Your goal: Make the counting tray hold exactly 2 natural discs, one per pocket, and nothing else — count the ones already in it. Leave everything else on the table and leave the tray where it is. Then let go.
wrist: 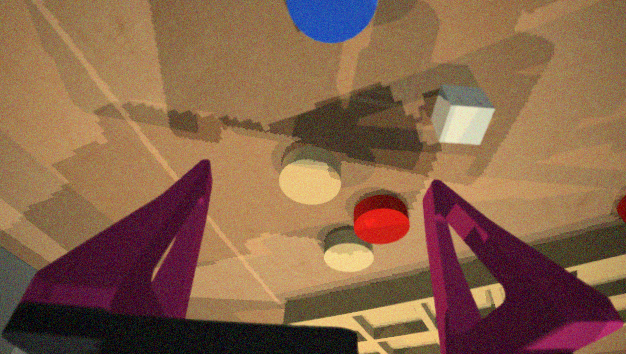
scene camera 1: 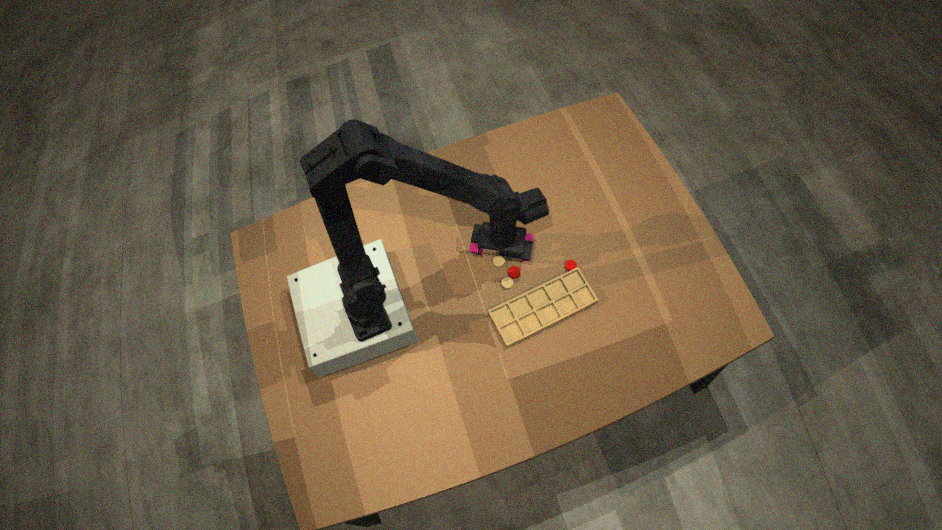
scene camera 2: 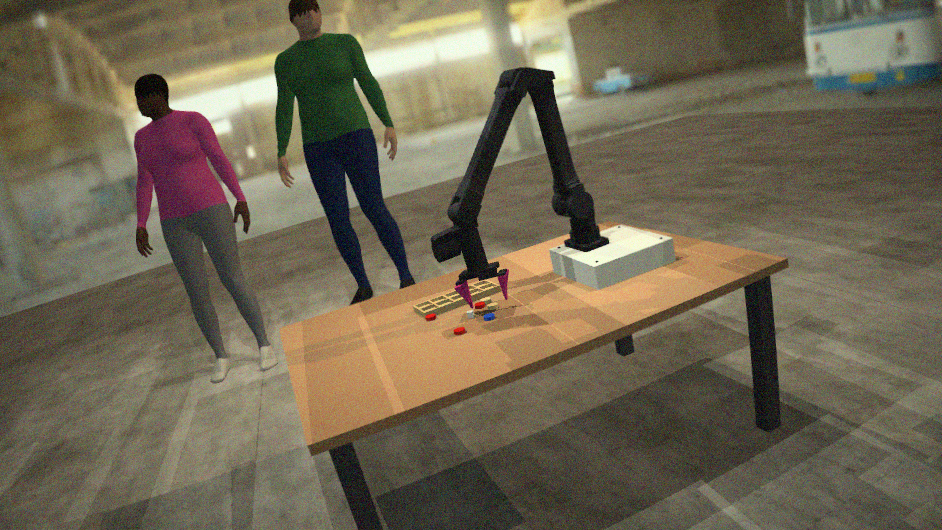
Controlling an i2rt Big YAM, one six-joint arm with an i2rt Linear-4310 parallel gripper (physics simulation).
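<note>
The tan counting tray (scene camera 1: 552,323) (wrist: 350,300) has two rows of pockets, and no disc shows in them in scene camera 1. One natural disc (scene camera 1: 498,261) (wrist: 310,185) lies flat on the table below my gripper. A second natural disc (scene camera 1: 507,283) (wrist: 348,256) lies nearer the tray, with a red disc (scene camera 1: 513,272) (scene camera 2: 480,305) (wrist: 381,225) close beside it. My gripper (scene camera 2: 488,302) (wrist: 323,180) is open and empty above the table. In the wrist view the first natural disc appears between the fingertips. Its fingertips are hidden in scene camera 1.
A white cube (scene camera 2: 470,314) (wrist: 462,120) and a blue disc (scene camera 2: 489,317) (wrist: 331,17) lie beyond the first natural disc from the tray. Another red disc (scene camera 1: 570,265) (scene camera 2: 430,317) is by the tray's far corner. A further red disc (scene camera 2: 459,330) lies farther out.
</note>
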